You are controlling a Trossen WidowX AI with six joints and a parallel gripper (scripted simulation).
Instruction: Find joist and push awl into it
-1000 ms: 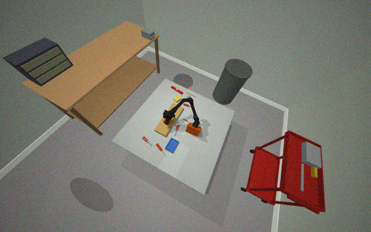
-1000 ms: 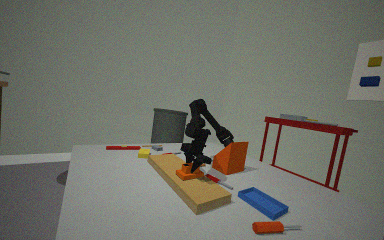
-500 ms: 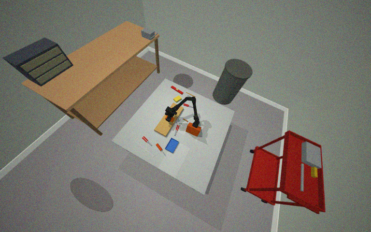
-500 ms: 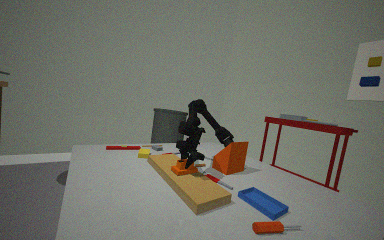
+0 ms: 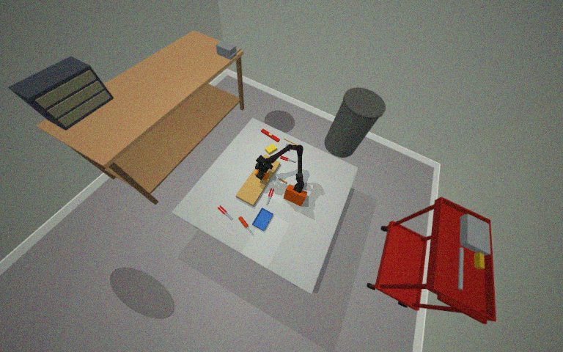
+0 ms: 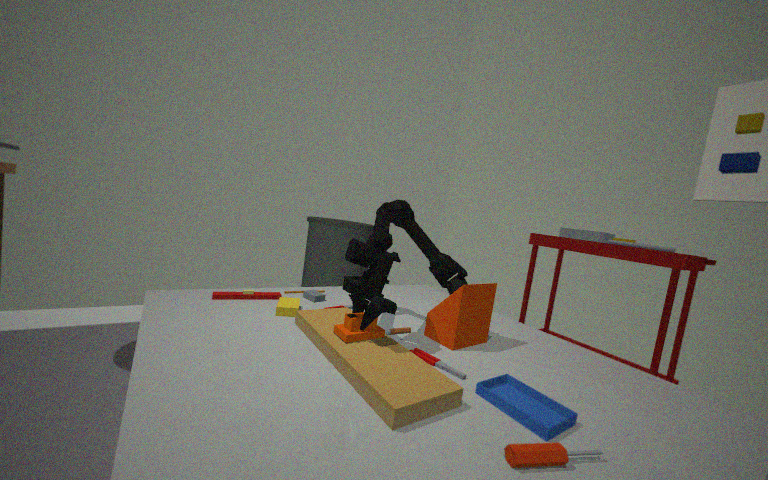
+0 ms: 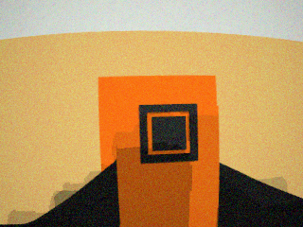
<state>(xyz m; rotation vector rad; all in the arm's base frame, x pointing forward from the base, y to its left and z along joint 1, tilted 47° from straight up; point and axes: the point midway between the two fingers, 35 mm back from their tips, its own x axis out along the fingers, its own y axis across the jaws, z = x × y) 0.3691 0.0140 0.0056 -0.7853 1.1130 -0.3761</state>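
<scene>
Now: the blue tray 34 cm to the left of my gripper tip, 26 cm behind it and 5 cm below it. From my gripper tip the other things lie so: orange stud finder: 2 cm above, 1 cm ahead; yellow block: 32 cm to the right, 11 cm ahead, 5 cm below; awl: 16 cm behind, 8 cm to the right, 6 cm below.
</scene>
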